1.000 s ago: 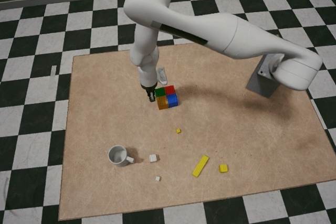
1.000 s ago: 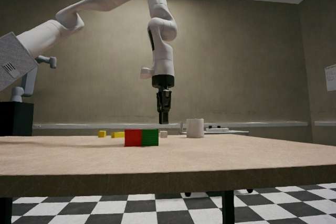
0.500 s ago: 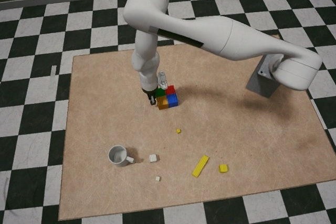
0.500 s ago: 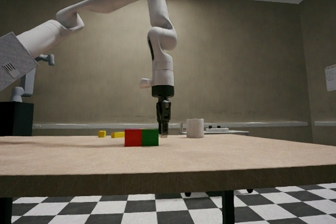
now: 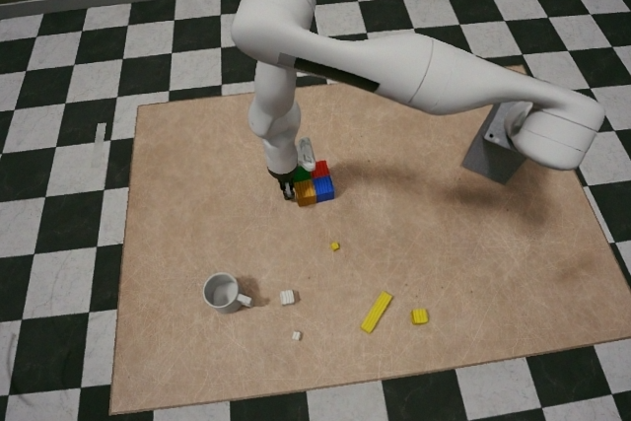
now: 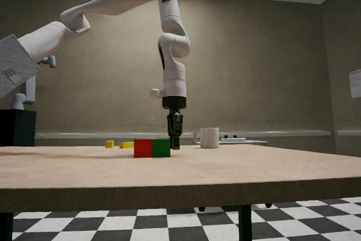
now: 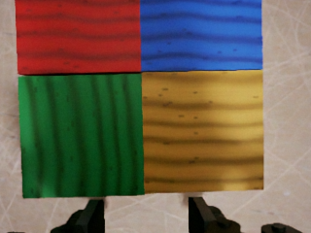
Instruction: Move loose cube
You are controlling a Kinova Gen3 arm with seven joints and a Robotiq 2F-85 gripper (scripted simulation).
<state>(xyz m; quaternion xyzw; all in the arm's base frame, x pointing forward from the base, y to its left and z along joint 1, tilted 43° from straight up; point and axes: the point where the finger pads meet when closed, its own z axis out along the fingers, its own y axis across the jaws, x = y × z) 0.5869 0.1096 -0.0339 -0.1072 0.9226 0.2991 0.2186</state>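
The orange cube is 5 cm behind my hand, 1 cm to the left of it and 1 cm below it. Also, from my hand: red cube (8 cm behind, 6 cm to the right, 1 cm below); green cube (4 cm to the right, 3 cm behind, 1 cm below); blue cube (10 cm behind, 1 cm to the right, 1 cm below).
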